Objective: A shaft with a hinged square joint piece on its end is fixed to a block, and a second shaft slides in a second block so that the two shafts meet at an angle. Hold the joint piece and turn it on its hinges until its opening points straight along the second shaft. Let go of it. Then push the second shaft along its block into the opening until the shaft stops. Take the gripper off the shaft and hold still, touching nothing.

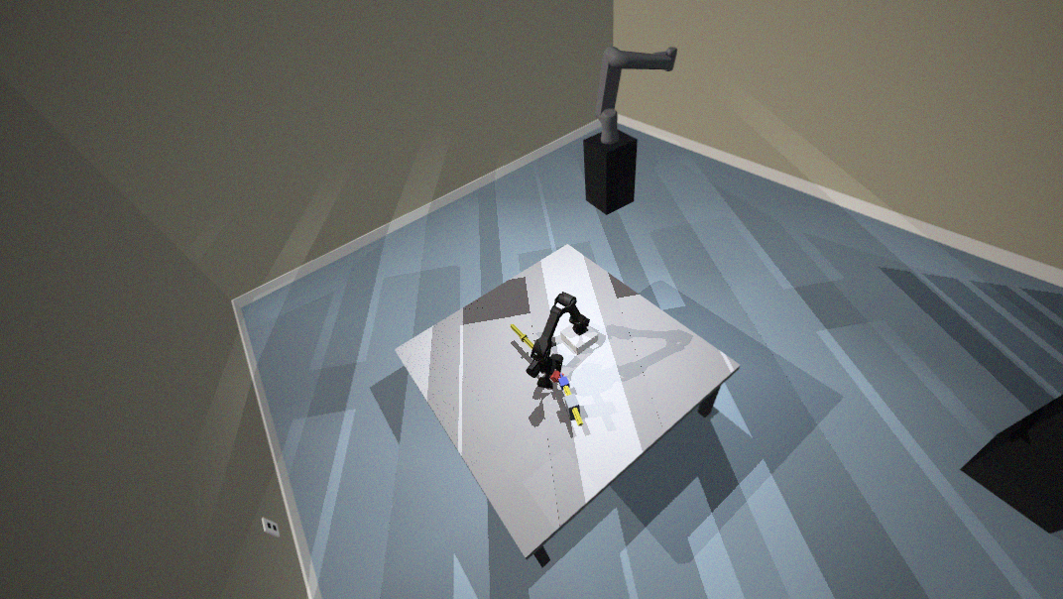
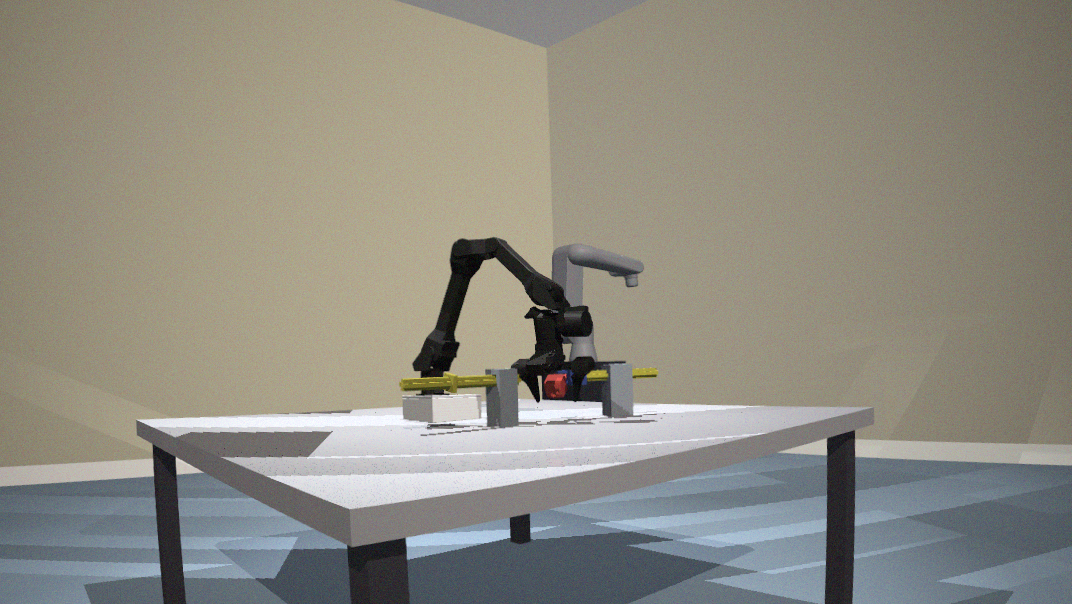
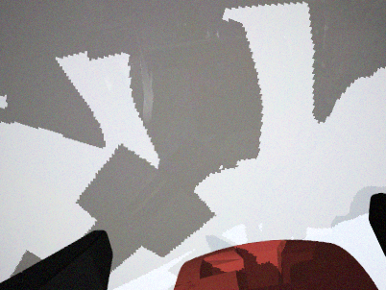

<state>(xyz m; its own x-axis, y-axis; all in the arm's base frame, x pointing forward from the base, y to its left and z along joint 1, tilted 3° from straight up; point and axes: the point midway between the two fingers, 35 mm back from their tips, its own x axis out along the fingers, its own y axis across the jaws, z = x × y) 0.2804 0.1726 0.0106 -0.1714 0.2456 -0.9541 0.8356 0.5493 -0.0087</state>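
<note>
The red square joint piece lies 4 cm above my gripper tip and 1 cm behind it.
</note>
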